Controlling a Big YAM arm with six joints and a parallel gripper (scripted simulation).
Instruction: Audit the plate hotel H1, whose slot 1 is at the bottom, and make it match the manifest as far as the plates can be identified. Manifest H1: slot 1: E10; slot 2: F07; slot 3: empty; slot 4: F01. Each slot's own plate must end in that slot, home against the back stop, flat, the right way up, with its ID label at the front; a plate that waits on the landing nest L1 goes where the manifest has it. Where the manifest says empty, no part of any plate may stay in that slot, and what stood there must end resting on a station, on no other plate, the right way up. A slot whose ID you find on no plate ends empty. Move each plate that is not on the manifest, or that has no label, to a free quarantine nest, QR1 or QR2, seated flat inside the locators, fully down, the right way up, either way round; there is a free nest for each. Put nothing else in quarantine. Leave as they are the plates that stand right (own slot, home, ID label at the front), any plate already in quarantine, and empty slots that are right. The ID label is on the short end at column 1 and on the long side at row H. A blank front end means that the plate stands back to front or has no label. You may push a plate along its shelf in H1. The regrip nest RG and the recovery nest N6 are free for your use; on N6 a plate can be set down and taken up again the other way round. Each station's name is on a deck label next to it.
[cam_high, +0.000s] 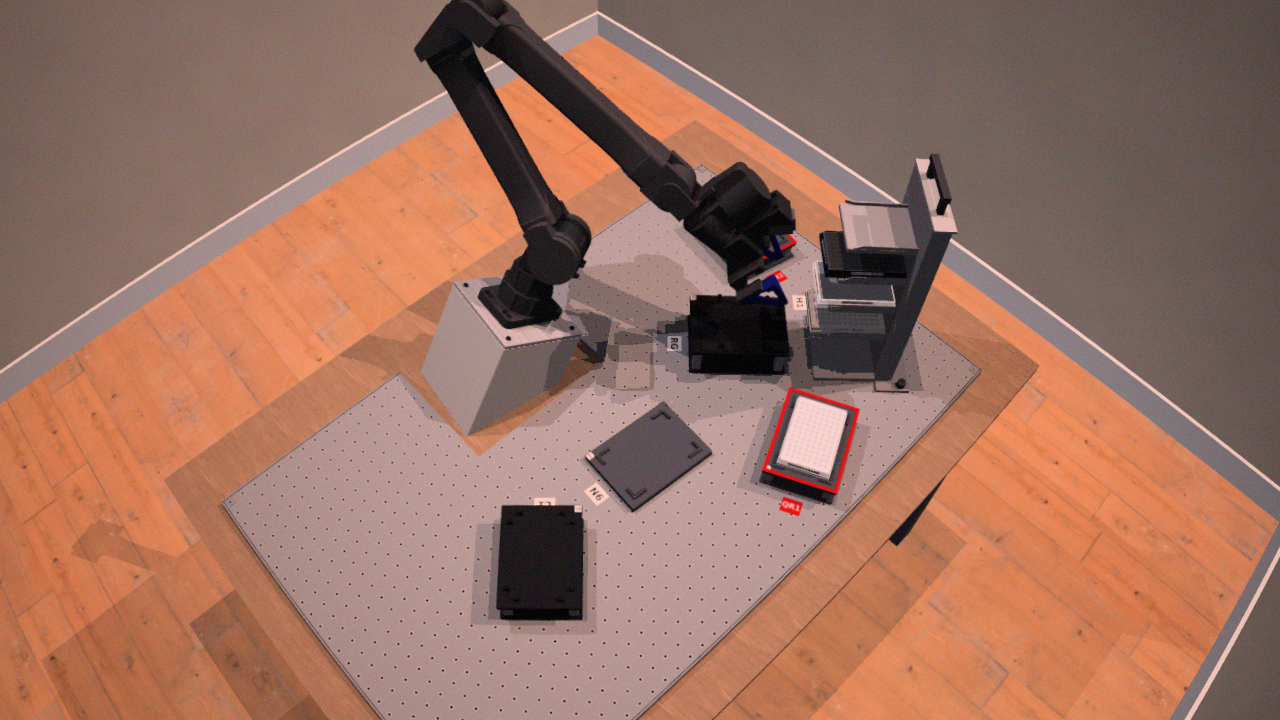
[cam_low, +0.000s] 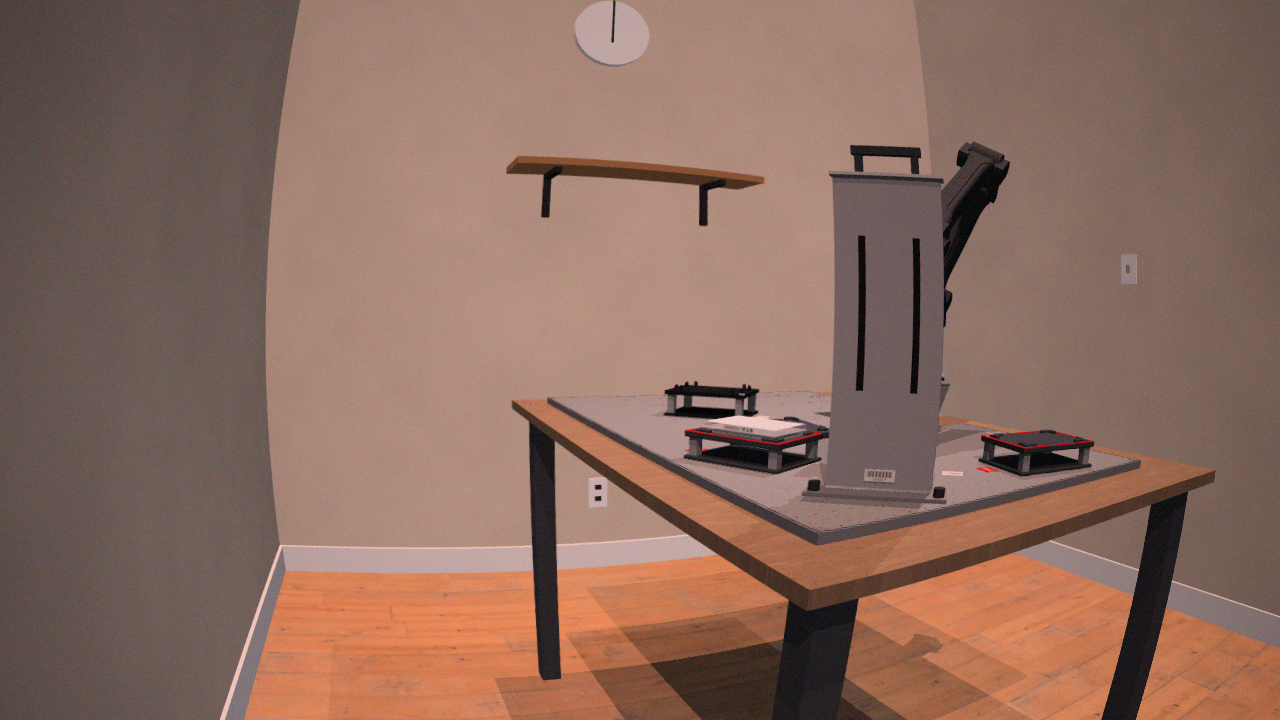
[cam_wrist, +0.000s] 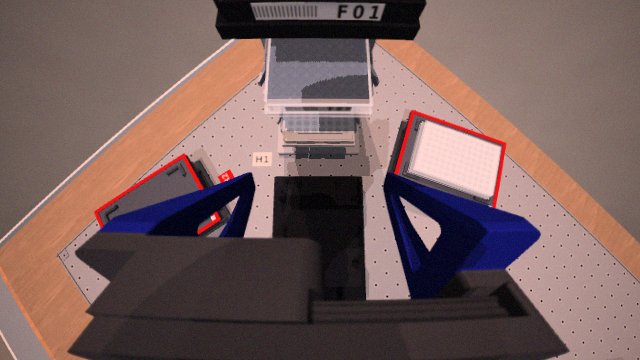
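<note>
Right now my hand is 30 mm past the black regrip nest RG, 40 mm to the left of it and 130 mm above it. The rest, counted from my hand: H1 deck label (30 mm behind, 120 mm to the left, 180 mm below); then hotel back wall (130 mm ahead, 150 mm to the left, 10 mm above); then black plate (80 mm ahead, 90 mm to the left, 60 mm above).
</note>
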